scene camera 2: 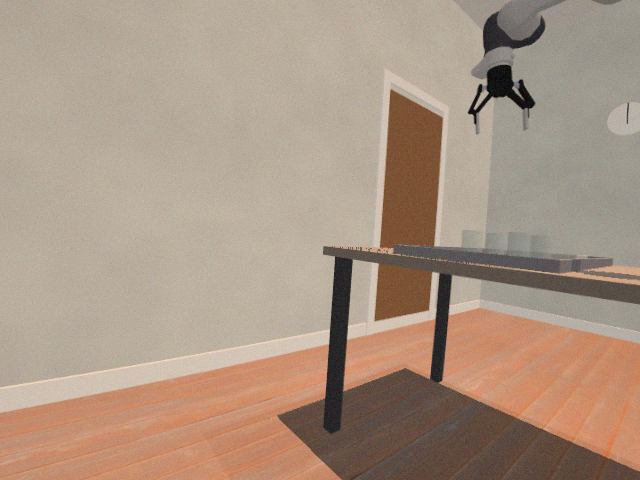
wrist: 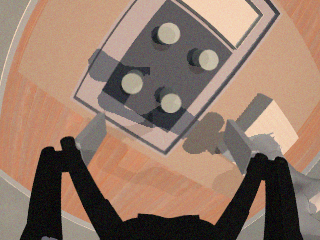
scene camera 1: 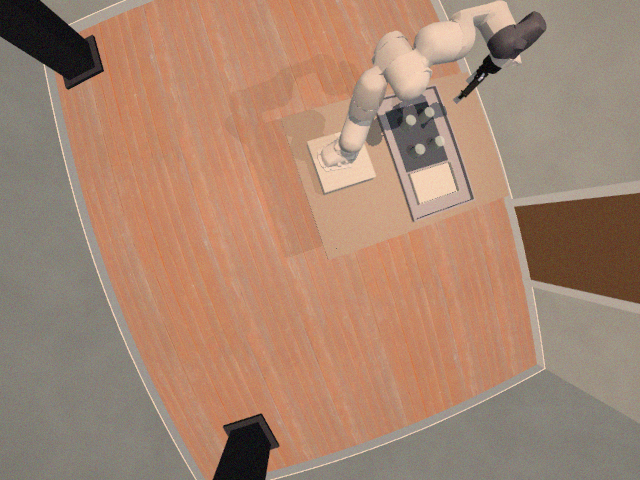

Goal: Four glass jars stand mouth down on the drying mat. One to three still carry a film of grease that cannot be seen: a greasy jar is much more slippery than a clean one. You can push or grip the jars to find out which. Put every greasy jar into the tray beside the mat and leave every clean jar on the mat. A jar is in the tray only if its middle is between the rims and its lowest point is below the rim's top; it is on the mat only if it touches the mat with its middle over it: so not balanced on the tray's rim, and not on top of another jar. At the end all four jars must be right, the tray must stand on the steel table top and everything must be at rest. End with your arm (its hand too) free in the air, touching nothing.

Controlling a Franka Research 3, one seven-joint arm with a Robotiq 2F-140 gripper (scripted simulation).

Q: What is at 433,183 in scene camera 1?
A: A tray.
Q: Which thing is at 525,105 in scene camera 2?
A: My gripper.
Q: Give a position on a drying mat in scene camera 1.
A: At 420,133
